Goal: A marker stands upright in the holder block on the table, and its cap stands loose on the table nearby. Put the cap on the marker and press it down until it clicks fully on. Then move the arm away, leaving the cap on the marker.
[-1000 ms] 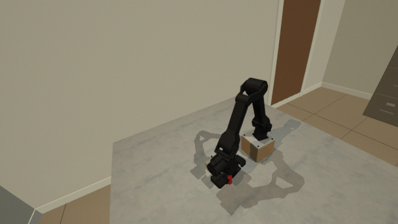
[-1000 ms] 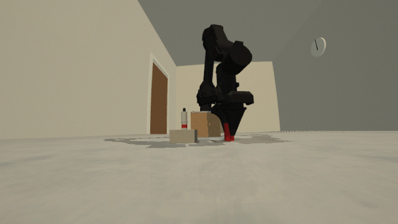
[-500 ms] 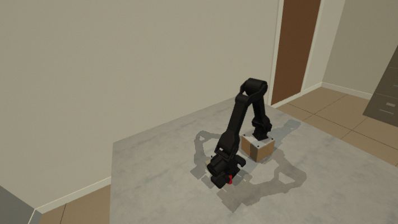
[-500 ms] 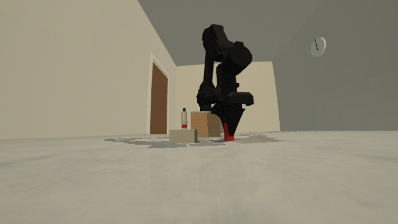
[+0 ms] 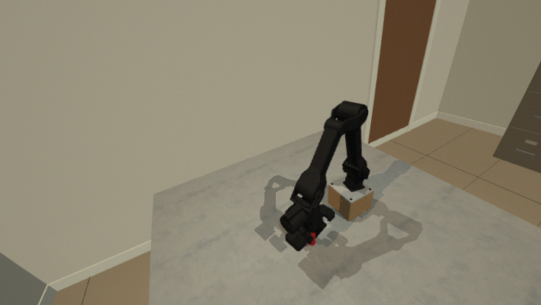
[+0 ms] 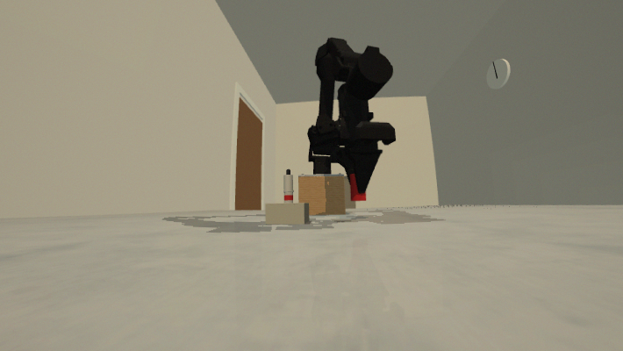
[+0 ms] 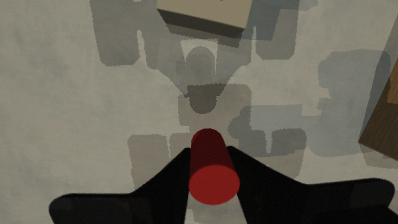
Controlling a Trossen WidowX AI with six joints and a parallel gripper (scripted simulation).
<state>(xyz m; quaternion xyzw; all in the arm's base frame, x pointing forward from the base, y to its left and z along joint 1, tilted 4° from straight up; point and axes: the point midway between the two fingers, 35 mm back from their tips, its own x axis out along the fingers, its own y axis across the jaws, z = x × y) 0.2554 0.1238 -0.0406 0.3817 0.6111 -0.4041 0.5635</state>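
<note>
Now: gripper tip 12 cm to the left of the holder block, 4 cm short of it and 3 cm above it. From my gripper tip the other things lie so: marker cap: 1 cm above.
</note>
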